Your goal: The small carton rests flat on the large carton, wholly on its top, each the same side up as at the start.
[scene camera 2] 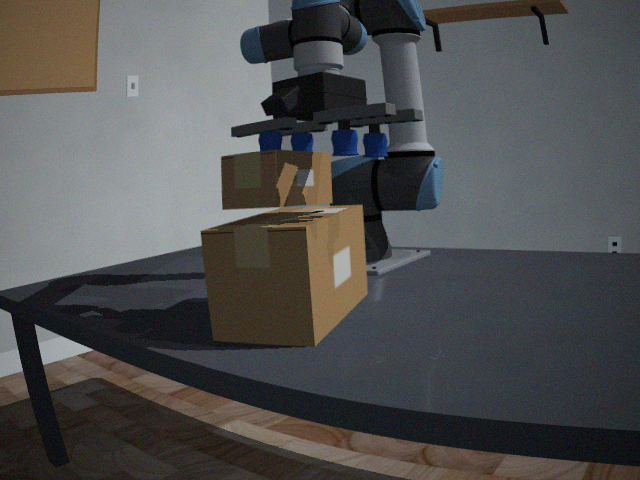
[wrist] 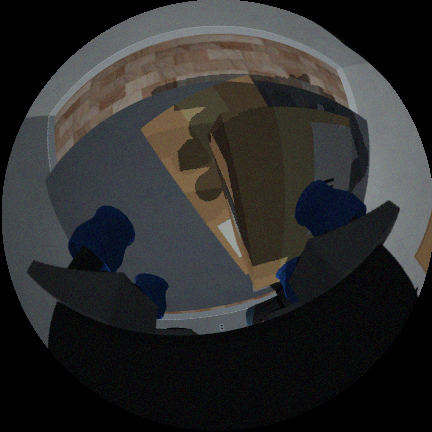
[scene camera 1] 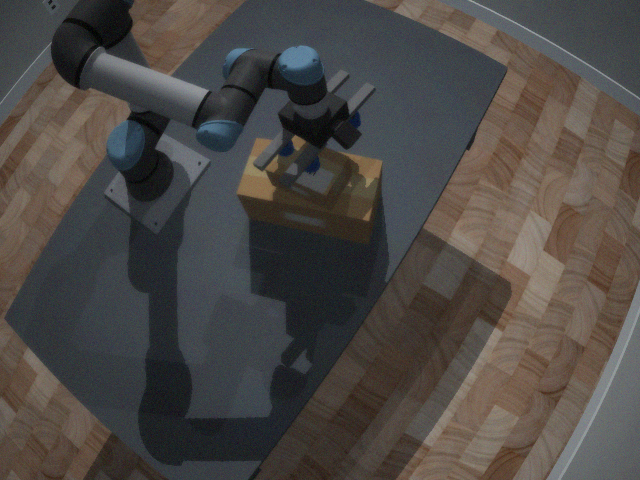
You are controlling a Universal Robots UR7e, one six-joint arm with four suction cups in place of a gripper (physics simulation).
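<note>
The small carton hangs level from two cups of my suction gripper. The other two blue cups hang free beyond its edge. The brown large carton stands upright on the table, with a white label on its side. The small carton is low over its top; a narrow gap shows between them in the scene camera 2 view. In the wrist view part of the large carton's top shows left of the small carton, which hides the rest.
The dark table carries the large carton and the arm's base plate, which is behind the cartons in the scene camera 2 view. A wall shelf is at the upper right.
</note>
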